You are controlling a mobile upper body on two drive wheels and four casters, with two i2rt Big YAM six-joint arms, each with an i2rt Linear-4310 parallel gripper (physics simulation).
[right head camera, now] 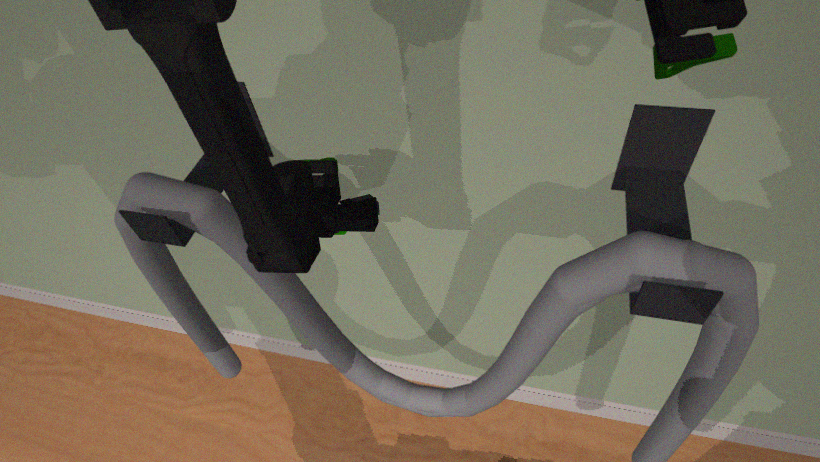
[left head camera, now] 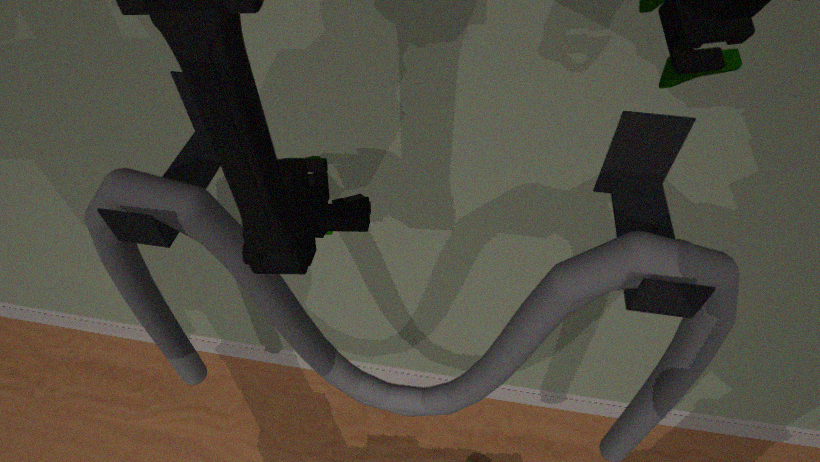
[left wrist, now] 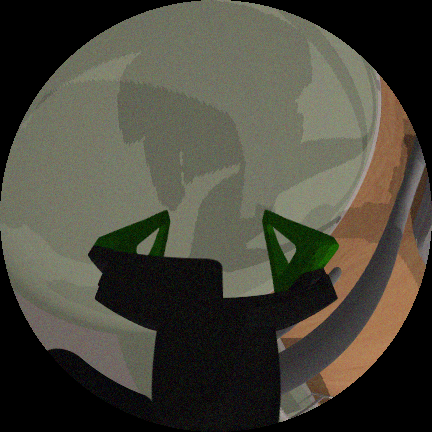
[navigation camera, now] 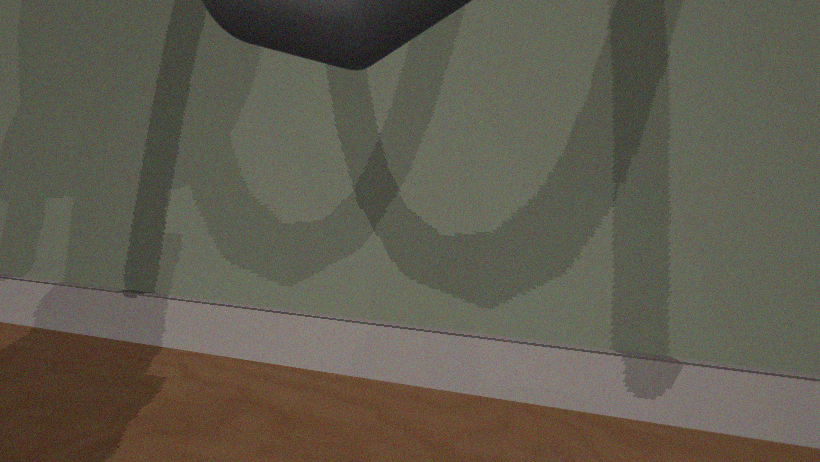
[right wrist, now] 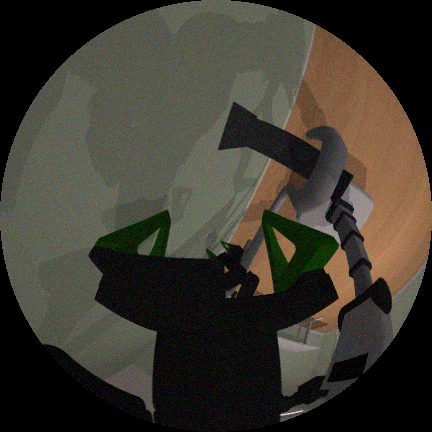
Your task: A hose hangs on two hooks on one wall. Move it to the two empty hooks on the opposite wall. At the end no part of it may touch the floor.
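Places are measured from the left arm's base along level axes (x left, y back, z up), in metres.
Pixels of known places: left gripper, fingertip midpoint: (right head camera: 334,182) (left head camera: 318,181) (left wrist: 215,215) (right wrist: 213,244); right gripper, fingertip midpoint: (right head camera: 652,37) (left head camera: 654,48) (right wrist: 215,214).
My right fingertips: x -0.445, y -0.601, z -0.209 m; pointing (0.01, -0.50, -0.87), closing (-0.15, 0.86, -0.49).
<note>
Behind a point stands the place of what it marks.
The grey hose (left head camera: 417,400) @(x -0.184, y -0.499, z -0.965 m) (right head camera: 441,401) @(x -0.191, y -0.498, z -0.963 m) (left wrist: 320,355) @(x 0.053, y -0.560, z -0.577 m) (right wrist: 330,165) @(x -0.518, y -0.471, z -0.393 m) hangs over two dark hooks, its middle sagging between them and both ends hanging down. The left hook (left head camera: 140,227) @(x 0.193, y -0.518, z -0.425 m) (right head camera: 157,228) @(x 0.193, y -0.518, z -0.427 m) is partly behind my left arm. The right hook (left head camera: 668,298) @(x -0.485, y -0.417, z -0.428 m) (right head camera: 677,301) @(x -0.488, y -0.417, z -0.424 m) (right wrist: 282,145) @(x -0.513, y -0.577, z -0.460 m) shows its plate and lip. My left gripper (left head camera: 321,195) @(x -0.003, y -0.730, z -0.541 m) (right head camera: 333,195) @(x -0.003, y -0.730, z -0.541 m) (left wrist: 215,215) @(x -0.003, y -0.730, z -0.541 m) is open and empty, between the hooks and facing the wall. My right gripper (left head camera: 659,45) @(x -0.445, y -0.601, z -0.209 m) (right wrist: 215,214) @(x -0.445, y -0.601, z -0.209 m) is open and empty, above the right hook. The empty hooks on the opposite wall do not show.
The green wall (left head camera: 516,86) @(x -0.323, y -0.707, z -0.328 m) (navigation camera: 516,143) @(x -0.387, y -0.698, z -1.017 m) stands behind the hose, with a pale baseboard (navigation camera: 344,338) @(x -0.137, y -0.721, z -1.352 m) above the wooden floor (left head camera: 86,396) @(x 0.862, y -0.658, z -1.409 m) (navigation camera: 344,418) @(x -0.164, y -0.631, z -1.410 m). Shadows of the hose and arms fall on the wall. A pale block (right wrist: 360,205) @(x -0.372, y 0.164, z -1.150 m) shows beyond the hose in the right wrist view.
</note>
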